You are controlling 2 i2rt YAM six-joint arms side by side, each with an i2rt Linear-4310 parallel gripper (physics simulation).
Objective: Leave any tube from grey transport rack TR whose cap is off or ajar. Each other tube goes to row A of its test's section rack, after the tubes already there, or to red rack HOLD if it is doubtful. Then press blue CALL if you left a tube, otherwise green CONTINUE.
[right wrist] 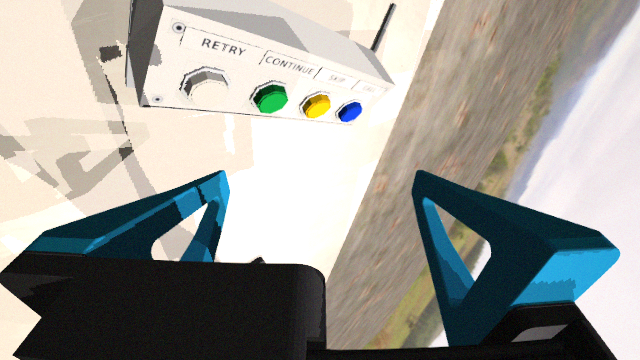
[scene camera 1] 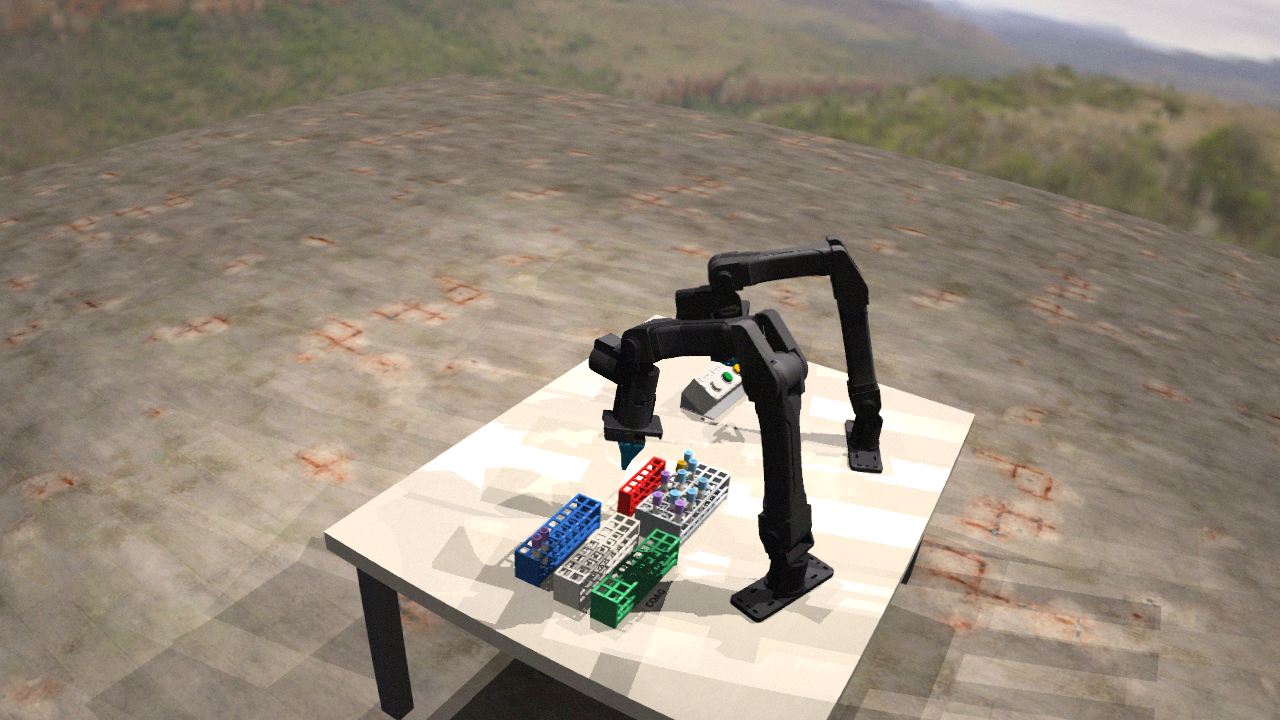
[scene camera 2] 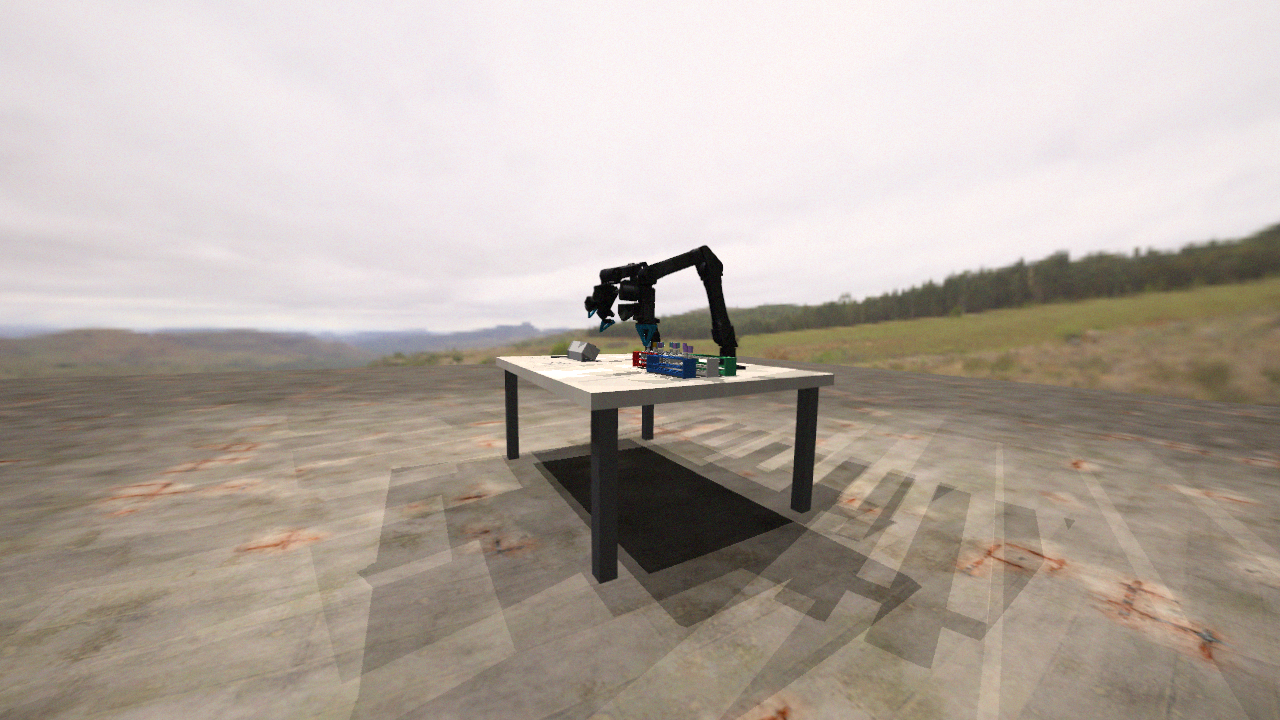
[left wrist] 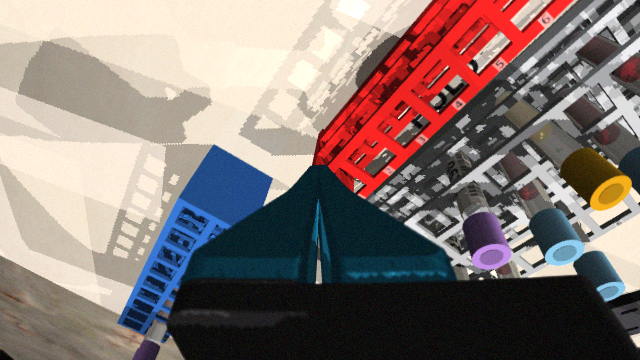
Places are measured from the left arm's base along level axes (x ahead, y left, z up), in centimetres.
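Pixels of known places: left gripper, fingertip midpoint: [scene camera 1: 623, 468] [scene camera 2: 645, 345] [left wrist: 318, 178]; right gripper, fingertip midpoint: [right wrist: 320, 180] [scene camera 2: 594, 324]; left arm's base, link origin: [scene camera 1: 783, 588]; right arm's base, link origin: [scene camera 1: 862, 447].
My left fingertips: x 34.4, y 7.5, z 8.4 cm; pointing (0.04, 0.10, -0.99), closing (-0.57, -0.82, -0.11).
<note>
Ahead of a thing's pixels: the offset from my left fingertips to its top centre. "pt": to the spot under its first point.
Grey transport rack TR @(dx -8.7, dy -7.5, dz -2.6 cm) [scene camera 1: 707, 516] holds several tubes, with purple [scene camera 1: 679, 505] [left wrist: 487, 240], light blue [scene camera 1: 702, 482] [left wrist: 557, 237] and yellow @(dx -5.1, dy -8.7, dz +1.1 cm) [scene camera 1: 681, 464] [left wrist: 595, 177] caps. I cannot tell whether every cap is seated. Red rack HOLD [scene camera 1: 626, 503] [left wrist: 425, 112] stands beside it; its visible slots show no tubes. Blue rack [scene camera 1: 529, 571] [left wrist: 225, 182] holds two purple-capped tubes. My left gripper [scene camera 1: 625, 465] [left wrist: 318, 178] is shut and empty, above the red rack's near end. My right gripper [right wrist: 320, 180] [scene camera 2: 598, 319] is open and empty; green CONTINUE @(dx +17.0, dy -44.4, dz -0.9 cm) [right wrist: 270, 98] and blue CALL @(dx +19.9, dy -54.0, dz -0.9 cm) [right wrist: 349, 111] show beyond its fingers.
A white rack @(pt dx -17.0, dy +24.1, dz -4.4 cm) [scene camera 1: 571, 589] and a green rack @(pt dx -23.4, dy +22.1, dz -5.2 cm) [scene camera 1: 606, 610] marked COAG stand beside the blue rack. The button box @(dx +20.1, dy -46.1, dz +0.0 cm) [scene camera 1: 702, 399] [right wrist: 295, 37] stands farther back, also with white RETRY @(dx +15.6, dy -39.6, dz -0.9 cm) [right wrist: 206, 87] and yellow SKIP @(dx +18.4, dy -49.2, dz -0.9 cm) [right wrist: 316, 105] buttons. The table edge lies near the box.
</note>
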